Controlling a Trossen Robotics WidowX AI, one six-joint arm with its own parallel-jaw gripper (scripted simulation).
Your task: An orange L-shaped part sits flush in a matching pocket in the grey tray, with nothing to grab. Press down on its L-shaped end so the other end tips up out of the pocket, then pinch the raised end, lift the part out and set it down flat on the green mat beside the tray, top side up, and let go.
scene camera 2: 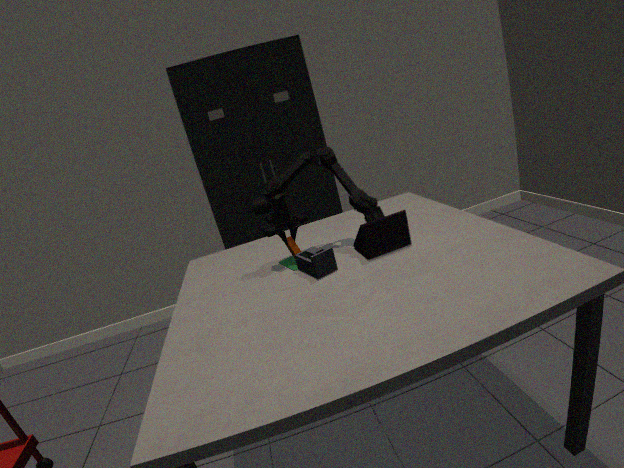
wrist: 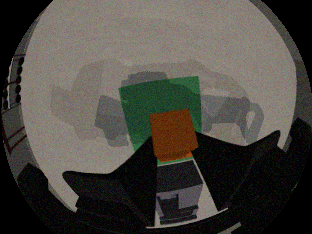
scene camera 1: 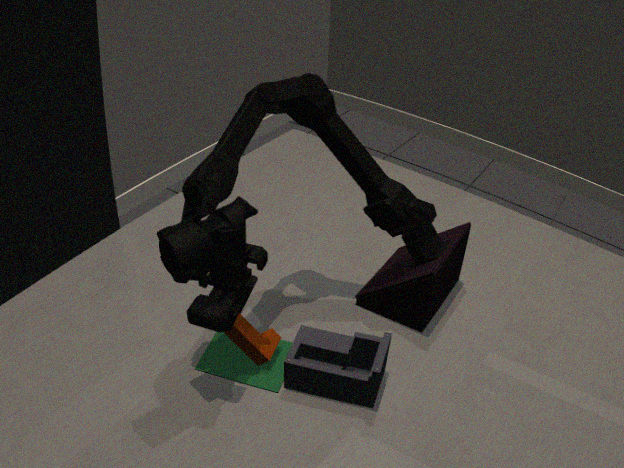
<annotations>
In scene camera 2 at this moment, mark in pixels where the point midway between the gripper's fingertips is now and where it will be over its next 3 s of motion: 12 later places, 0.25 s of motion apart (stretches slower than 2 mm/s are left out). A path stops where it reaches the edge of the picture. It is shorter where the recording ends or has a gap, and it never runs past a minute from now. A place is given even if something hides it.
My gripper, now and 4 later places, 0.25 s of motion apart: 290,243; 290,244; 290,243; 288,235; 285,227
</annotations>
